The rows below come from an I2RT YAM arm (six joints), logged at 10 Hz.
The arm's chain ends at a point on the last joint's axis. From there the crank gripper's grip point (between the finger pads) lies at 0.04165 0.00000 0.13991 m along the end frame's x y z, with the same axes.
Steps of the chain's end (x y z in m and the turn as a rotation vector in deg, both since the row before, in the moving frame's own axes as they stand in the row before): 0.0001, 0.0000, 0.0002, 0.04, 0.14, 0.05; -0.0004, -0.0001, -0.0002, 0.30, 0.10, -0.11; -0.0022, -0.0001, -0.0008, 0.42, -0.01, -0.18; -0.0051, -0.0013, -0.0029, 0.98, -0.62, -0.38; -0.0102, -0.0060, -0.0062, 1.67, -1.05, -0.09; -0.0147, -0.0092, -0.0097, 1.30, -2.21, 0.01
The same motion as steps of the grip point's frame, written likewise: 0.0004, -0.0001, 0.0001, 0.04, 0.14, 0.05; -0.0002, -0.0009, -0.0003, 0.30, 0.10, -0.11; -0.0022, -0.0013, -0.0008, 0.42, -0.01, -0.18; -0.0066, -0.0040, -0.0025, 0.98, -0.62, -0.38; -0.0128, -0.0102, -0.0055, 1.67, -1.05, -0.09; -0.0201, -0.0124, -0.0082, 1.30, -2.21, 0.01
